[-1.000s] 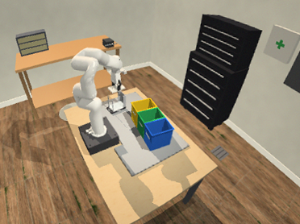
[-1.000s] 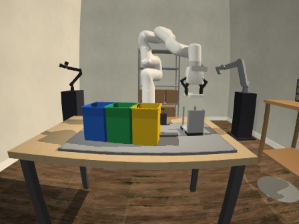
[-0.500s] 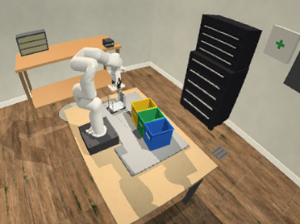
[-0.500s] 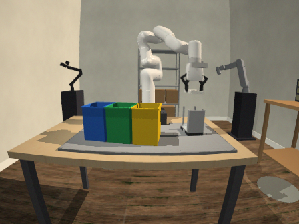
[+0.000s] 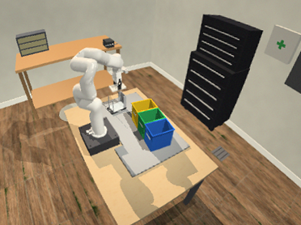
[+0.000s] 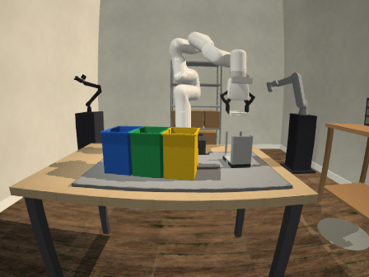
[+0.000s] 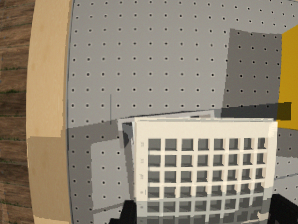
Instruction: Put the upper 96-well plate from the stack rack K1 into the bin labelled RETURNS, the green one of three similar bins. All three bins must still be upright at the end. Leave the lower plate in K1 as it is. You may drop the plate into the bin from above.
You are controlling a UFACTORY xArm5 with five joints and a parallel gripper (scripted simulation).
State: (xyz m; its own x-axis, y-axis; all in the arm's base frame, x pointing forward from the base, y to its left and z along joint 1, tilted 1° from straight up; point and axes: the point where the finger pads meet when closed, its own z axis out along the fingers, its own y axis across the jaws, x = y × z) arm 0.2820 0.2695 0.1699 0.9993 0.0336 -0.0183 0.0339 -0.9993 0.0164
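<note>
Right now my hand is 380 mm to the left of the green bin, 170 mm above it and 120 mm short of it. From my hand the other things lie so: yellow bin (250 mm to the right, 170 mm below, 130 mm ahead); then blue bin (510 mm to the right, 170 mm below, 100 mm ahead); then white 96-well plate (10 mm below).
</note>
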